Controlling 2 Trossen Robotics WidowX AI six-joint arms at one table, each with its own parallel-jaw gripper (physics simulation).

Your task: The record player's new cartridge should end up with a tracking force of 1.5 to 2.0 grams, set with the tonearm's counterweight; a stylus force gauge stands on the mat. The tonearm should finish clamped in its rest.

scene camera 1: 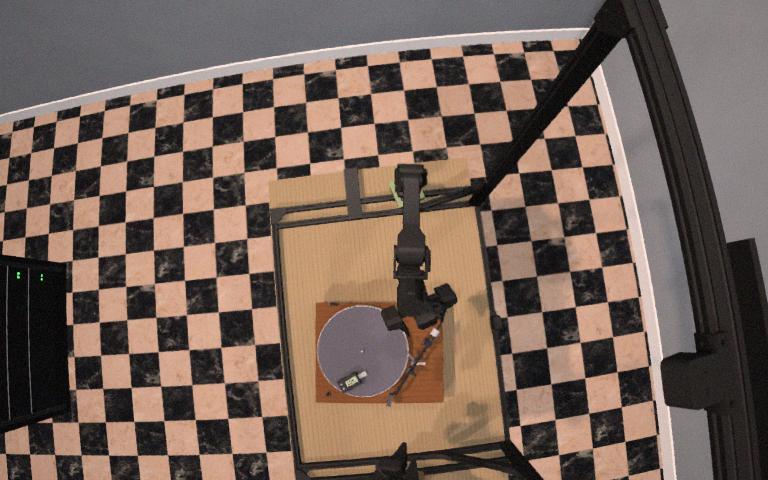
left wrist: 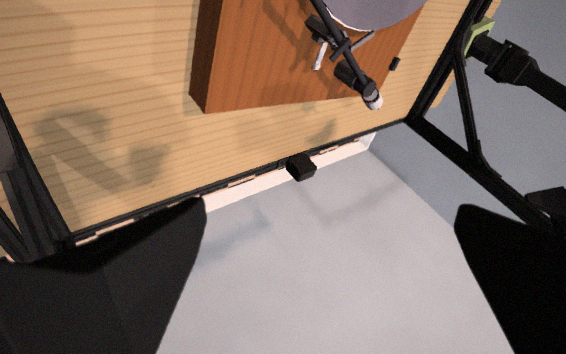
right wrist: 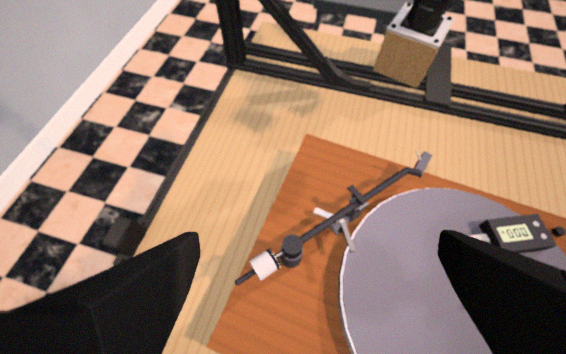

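Where they show: left gripper, fingertip midpoint: (scene camera 1: 409, 451) (left wrist: 331, 213); right gripper, fingertip midpoint: (scene camera 1: 425, 328) (left wrist: 552, 178) (right wrist: 316, 242); left arm's base, link origin: (right wrist: 421, 22); right arm's base, link origin: (left wrist: 476, 44).
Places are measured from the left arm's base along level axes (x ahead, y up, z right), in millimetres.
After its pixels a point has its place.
The tonearm (scene camera 1: 420, 356) {x 456, y -1, z -34 mm} (left wrist: 354, 65) {x 445, y -1, z -39 mm} (right wrist: 320, 227) {x 463, y -1, z -33 mm} lies along the platter's edge, across a dark bracket; whether a clamp holds it I cannot tell. Its white counterweight (scene camera 1: 434, 332) {x 539, y 7, z -3 mm} (left wrist: 373, 102) {x 523, y 7, z 1 mm} (right wrist: 264, 265) {x 538, y 8, z -3 mm} is at the rear end, its headshell (scene camera 1: 389, 400) {x 300, y -6, z -108 mm} (right wrist: 423, 163) {x 302, y -6, z -109 mm} at the other. The stylus force gauge (scene camera 1: 352, 382) {x 337, y -8, z -234 mm} (right wrist: 520, 232) {x 335, y -8, z -244 mm} stands on the grey mat (scene camera 1: 351, 339) {x 470, y -28, z -262 mm} (right wrist: 410, 280) {x 454, y -28, z -154 mm}, its display showing about 0.00. My right gripper (scene camera 1: 423, 326) {x 559, y 231, z -52 mm} (right wrist: 316, 242) {x 559, y 231, z -52 mm} is open and empty above the tonearm's rear. My left gripper (left wrist: 331, 213) {x 214, y 173, z -36 mm} is open and empty, away from the record player.
The wooden plinth (scene camera 1: 429, 390) {x 343, y -55, z 18 mm} (left wrist: 265, 65) {x 366, y -54, z 3 mm} (right wrist: 280, 305) {x 558, y -54, z -36 mm} stands on the table (scene camera 1: 334, 254) {x 745, y -119, z -382 mm} (left wrist: 125, 125) {x 249, y -119, z 130 mm} (right wrist: 200, 175) {x 447, y -119, z 204 mm}. Black frame rails (scene camera 1: 492, 294) {x 692, y -124, z 189 mm} (right wrist: 185, 145) {x 408, y -124, z 269 mm} edge the table. A brown block (right wrist: 407, 60) {x 50, y -48, z -9 mm} with a metal plate stands by the rail in the right wrist view.
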